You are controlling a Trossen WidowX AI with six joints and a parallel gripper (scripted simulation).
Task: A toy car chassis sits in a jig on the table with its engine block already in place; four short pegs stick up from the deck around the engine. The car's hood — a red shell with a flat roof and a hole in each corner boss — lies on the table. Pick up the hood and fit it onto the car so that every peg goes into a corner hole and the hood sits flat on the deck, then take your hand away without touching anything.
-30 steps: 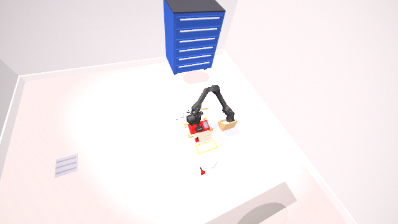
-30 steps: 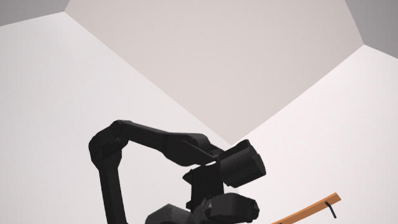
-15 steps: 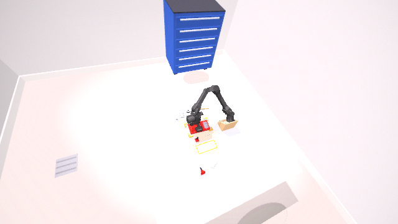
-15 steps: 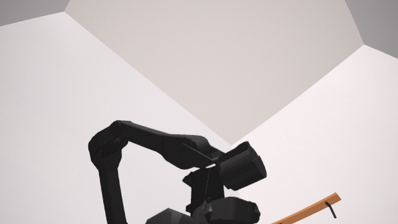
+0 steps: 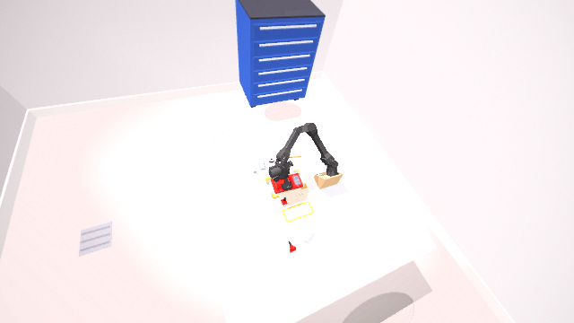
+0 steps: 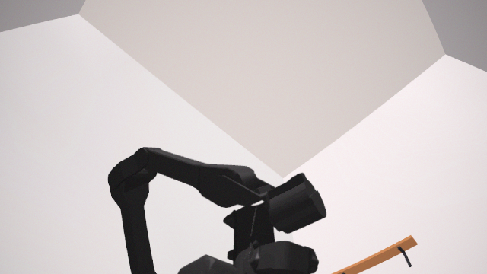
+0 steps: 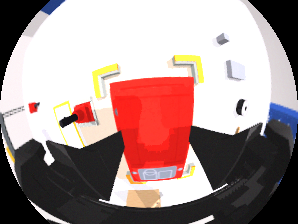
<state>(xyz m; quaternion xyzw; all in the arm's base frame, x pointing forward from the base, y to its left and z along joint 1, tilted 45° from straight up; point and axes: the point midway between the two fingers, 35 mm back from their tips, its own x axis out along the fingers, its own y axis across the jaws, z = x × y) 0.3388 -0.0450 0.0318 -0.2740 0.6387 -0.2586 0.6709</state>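
The red hood lies 1 cm above my gripper tip.
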